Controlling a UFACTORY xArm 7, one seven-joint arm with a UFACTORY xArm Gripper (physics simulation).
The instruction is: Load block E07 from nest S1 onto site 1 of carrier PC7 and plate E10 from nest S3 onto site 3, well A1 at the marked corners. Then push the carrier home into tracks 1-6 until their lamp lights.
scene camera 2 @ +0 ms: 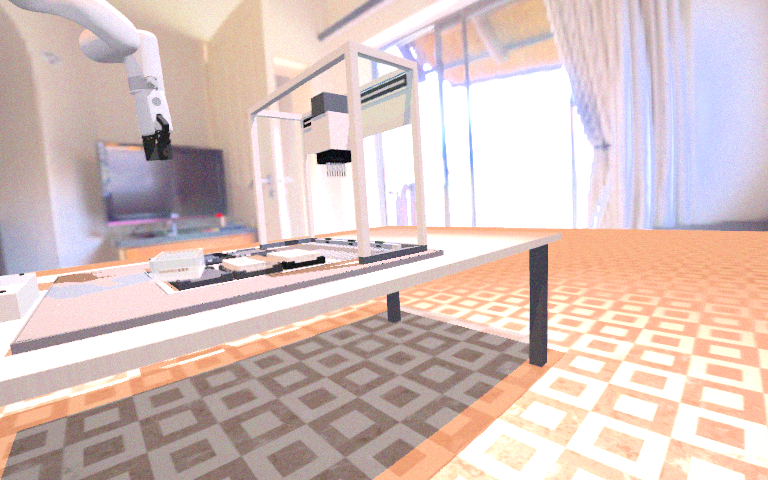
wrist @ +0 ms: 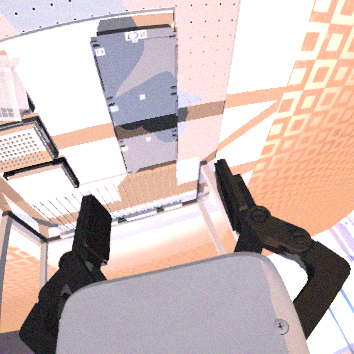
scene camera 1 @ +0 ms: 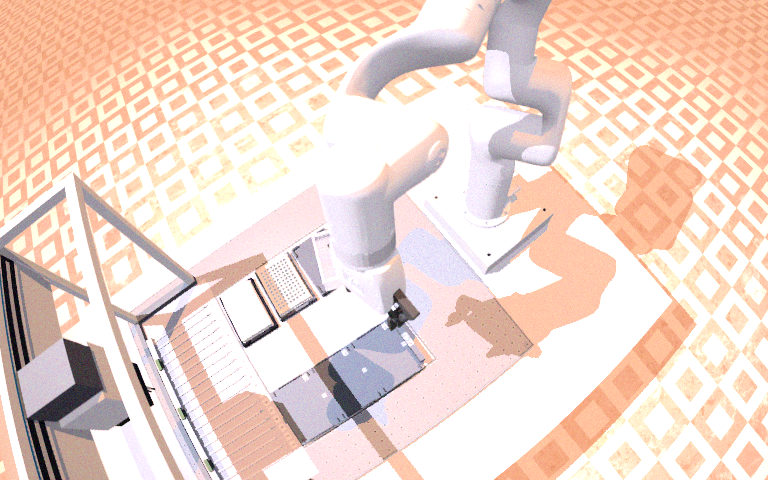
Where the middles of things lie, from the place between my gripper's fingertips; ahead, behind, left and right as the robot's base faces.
The well plate [scene camera 2: 168, 266] lies 240 mm below my hand, 210 mm to the right of it and 10 mm ahead of it. Also, from my hand: grey carrier plate [scene camera 1: 379, 360]: 260 mm below, 120 mm ahead, 40 mm to the left; pipetting head [scene camera 1: 105, 410]: 470 mm ahead, 50 mm to the right, 50 mm above.
